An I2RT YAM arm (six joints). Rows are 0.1 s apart.
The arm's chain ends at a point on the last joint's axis. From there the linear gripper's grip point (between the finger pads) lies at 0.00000 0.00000 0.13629 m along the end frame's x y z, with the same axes.
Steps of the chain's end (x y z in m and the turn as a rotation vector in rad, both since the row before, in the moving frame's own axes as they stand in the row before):
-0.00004 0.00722 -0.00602 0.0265 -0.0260 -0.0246
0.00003 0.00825 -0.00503 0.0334 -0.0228 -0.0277
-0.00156 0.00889 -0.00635 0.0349 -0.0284 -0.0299
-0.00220 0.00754 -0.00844 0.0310 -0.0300 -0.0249
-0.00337 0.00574 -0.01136 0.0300 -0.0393 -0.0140
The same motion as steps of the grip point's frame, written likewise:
-0.00363 0.00365 -0.00611 0.0265 -0.0260 -0.0246
-0.00314 0.00374 -0.00514 0.0334 -0.0228 -0.0277
-0.00550 0.00419 -0.00649 0.0349 -0.0284 -0.0299
-0.00634 0.00337 -0.00857 0.0310 -0.0300 -0.0249
-0.00875 0.00169 -0.01153 0.0300 -0.0393 -0.0140

